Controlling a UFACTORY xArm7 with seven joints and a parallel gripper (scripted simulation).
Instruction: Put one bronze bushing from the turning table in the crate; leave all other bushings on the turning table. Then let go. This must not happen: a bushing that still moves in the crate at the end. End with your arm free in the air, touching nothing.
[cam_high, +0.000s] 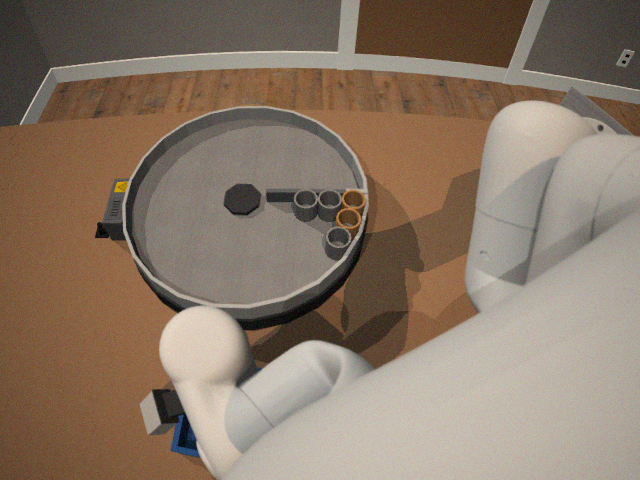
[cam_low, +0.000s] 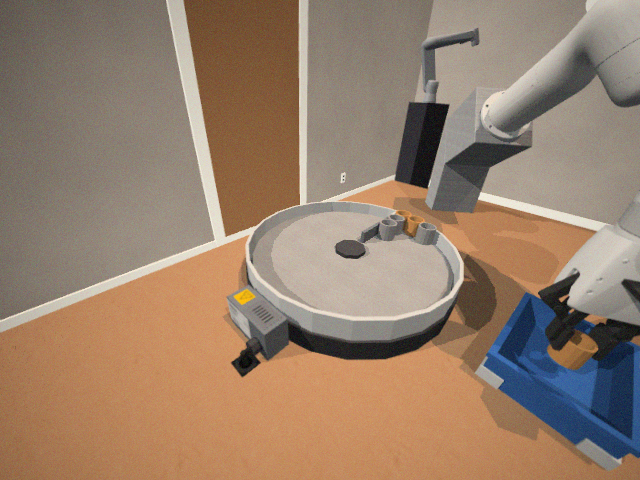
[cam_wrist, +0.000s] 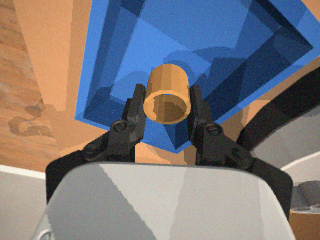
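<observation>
The blue crate lies 5 cm below my hand.
</observation>
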